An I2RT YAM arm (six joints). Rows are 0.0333 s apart.
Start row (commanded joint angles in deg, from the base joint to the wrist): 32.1 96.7 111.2 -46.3 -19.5 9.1
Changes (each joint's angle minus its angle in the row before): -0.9 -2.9 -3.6 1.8 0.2 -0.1; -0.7 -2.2 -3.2 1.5 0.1 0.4; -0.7 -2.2 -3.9 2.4 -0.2 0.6; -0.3 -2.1 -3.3 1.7 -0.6 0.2; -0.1 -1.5 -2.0 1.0 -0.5 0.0; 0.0 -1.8 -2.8 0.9 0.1 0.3; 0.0 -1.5 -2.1 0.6 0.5 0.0; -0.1 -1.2 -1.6 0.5 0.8 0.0; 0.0 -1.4 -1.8 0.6 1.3 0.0; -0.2 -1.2 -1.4 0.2 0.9 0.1; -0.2 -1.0 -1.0 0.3 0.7 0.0; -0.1 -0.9 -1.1 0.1 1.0 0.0; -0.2 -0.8 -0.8 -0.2 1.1 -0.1; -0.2 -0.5 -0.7 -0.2 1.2 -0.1; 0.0 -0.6 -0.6 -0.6 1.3 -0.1; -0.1 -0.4 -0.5 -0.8 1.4 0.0; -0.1 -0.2 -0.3 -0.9 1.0 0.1; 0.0 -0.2 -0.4 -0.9 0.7 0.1; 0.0 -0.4 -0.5 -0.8 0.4 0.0; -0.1 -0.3 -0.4 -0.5 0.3 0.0; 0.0 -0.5 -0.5 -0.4 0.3 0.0; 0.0 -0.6 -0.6 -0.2 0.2 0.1
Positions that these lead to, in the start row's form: 31.2 93.8 107.6 -44.5 -19.3 9.0; 30.5 91.6 104.4 -43.0 -19.2 9.4; 29.8 89.4 100.5 -40.6 -19.4 10.0; 29.5 87.3 97.2 -38.9 -20.0 10.2; 29.4 85.8 95.2 -37.9 -20.5 10.2; 29.4 84.0 92.4 -37.0 -20.4 10.5; 29.4 82.5 90.3 -36.4 -19.9 10.5; 29.3 81.3 88.7 -35.9 -19.1 10.5; 29.3 79.9 86.9 -35.3 -17.8 10.5; 29.1 78.7 85.5 -35.1 -16.9 10.6; 28.9 77.7 84.5 -34.8 -16.2 10.6; 28.8 76.8 83.4 -34.7 -15.2 10.6; 28.6 76.0 82.6 -34.9 -14.1 10.5; 28.4 75.5 81.9 -35.1 -12.9 10.4; 28.4 74.9 81.3 -35.7 -11.6 10.3; 28.3 74.5 80.8 -36.5 -10.2 10.3; 28.2 74.3 80.5 -37.4 -9.2 10.4; 28.2 74.1 80.1 -38.3 -8.5 10.5; 28.2 73.7 79.6 -39.1 -8.1 10.5; 28.1 73.4 79.2 -39.6 -7.8 10.5; 28.1 72.9 78.7 -40.0 -7.5 10.5; 28.1 72.3 78.1 -40.2 -7.3 10.6
